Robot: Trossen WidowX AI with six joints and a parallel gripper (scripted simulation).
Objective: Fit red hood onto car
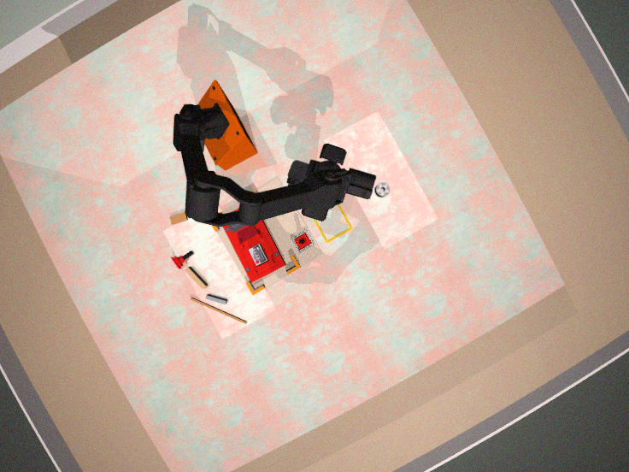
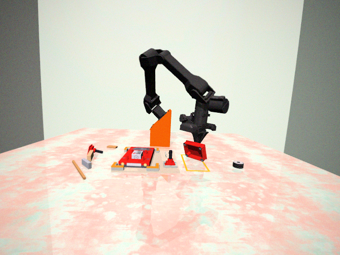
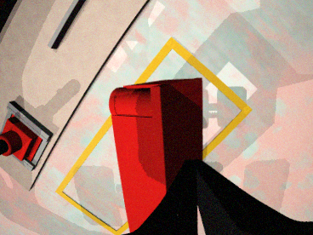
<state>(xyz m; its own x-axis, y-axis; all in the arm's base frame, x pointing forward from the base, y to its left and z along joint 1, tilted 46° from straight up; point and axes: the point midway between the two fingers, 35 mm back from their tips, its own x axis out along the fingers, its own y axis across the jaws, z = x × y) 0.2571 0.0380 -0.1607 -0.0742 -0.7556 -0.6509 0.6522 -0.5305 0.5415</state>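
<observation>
The red hood is 10 mm to the right of my gripper tip, 10 mm below it and 10 mm ahead of it. Also, from my gripper tip: grey engine block: 240 mm to the right, 70 mm ahead, 30 mm below; black ring: 150 mm to the left, 90 mm ahead, 40 mm below; wooden stick: 430 mm to the right, 140 mm ahead, 50 mm below.
</observation>
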